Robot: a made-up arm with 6 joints.
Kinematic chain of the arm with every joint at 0, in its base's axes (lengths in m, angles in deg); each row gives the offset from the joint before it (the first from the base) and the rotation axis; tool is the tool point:
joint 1: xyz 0 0 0.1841 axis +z
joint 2: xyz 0 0 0 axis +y
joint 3: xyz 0 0 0.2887 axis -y
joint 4: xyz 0 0 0 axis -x
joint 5: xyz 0.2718 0 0 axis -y
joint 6: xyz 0 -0.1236 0 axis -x
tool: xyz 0 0 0
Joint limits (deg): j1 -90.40..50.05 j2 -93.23..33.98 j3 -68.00..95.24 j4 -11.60..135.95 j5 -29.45..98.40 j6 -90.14..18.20
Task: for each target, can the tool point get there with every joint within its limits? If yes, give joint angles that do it. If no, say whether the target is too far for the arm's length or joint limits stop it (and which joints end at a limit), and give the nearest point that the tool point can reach.
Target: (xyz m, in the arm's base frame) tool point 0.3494 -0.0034 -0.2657
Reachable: no: joint limits stop it (at a limit: joint 2) | nearest point 0.2399 -0.0023 0.1354 | short by 0.416 m
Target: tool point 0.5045 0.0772 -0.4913
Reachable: no: too far | nearest point 0.2647 0.0405 0.1445 | short by 0.681 m
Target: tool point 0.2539 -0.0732 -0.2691
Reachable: no: joint limits stop it (at a limit: joint 2, joint 3) | nearest point 0.2170 -0.0626 0.1320 | short by 0.403 m
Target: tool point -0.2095 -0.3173 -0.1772
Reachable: no: joint limits stop it (at a limit: joint 1, joint 2, joint 3) | nearest point -0.3338 -0.4236 0.0066 | short by 0.246 m
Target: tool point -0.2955 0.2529 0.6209
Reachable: yes | joints -42.05 -46.82 55.49 85.30 86.07 -3.12
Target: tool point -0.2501 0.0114 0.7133
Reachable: yes | joints 2.69 -29.19 58.12 100.79 80.53 -15.46
